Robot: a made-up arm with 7 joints.
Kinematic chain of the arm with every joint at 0, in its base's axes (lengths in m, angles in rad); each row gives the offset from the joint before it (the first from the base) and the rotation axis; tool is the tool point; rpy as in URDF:
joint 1: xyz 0 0 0.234 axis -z
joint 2: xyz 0 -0.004 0.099 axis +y
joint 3: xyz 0 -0.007 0.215 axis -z
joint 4: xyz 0 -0.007 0.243 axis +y
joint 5: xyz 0 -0.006 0.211 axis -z
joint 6: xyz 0 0 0.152 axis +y
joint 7: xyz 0 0 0.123 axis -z
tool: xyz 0 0 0 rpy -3.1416 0 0
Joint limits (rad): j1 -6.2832..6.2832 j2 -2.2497..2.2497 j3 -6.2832..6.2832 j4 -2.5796..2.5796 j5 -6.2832..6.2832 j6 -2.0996..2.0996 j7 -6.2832..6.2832
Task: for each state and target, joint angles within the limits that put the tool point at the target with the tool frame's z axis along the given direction. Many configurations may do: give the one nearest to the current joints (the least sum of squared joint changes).
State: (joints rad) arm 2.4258 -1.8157 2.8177 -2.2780 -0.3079 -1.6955 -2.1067
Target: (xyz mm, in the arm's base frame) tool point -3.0 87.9 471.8 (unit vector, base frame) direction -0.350 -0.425 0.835
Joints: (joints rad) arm 1.9050 -0.9736 3.4379 -2.5780 0.1194 -2.0885 -2.1067
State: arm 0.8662 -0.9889 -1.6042 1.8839 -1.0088 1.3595 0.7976
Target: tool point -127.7 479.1 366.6 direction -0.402 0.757 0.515
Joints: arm 0.6520 -1.2821 -1.7344 1.4675 -0.3643 1.9814 0.7976
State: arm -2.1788 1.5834 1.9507 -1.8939 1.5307 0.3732 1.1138
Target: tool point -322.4 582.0 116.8 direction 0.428 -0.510 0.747
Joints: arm -1.5876 1.3429 2.3286 -1.5043 2.2735 -0.4399 1.1138
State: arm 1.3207 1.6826 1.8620 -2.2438 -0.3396 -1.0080 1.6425
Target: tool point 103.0 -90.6 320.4 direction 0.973 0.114 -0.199
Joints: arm 1.2279 1.7945 1.6557 -2.5758 -0.0669 -1.8739 1.6425
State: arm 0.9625 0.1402 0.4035 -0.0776 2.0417 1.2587 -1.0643
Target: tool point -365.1 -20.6 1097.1 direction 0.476 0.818 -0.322
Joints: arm 0.3994 -0.1673 -0.1129 -0.5546 1.5353 1.1844 -1.0643
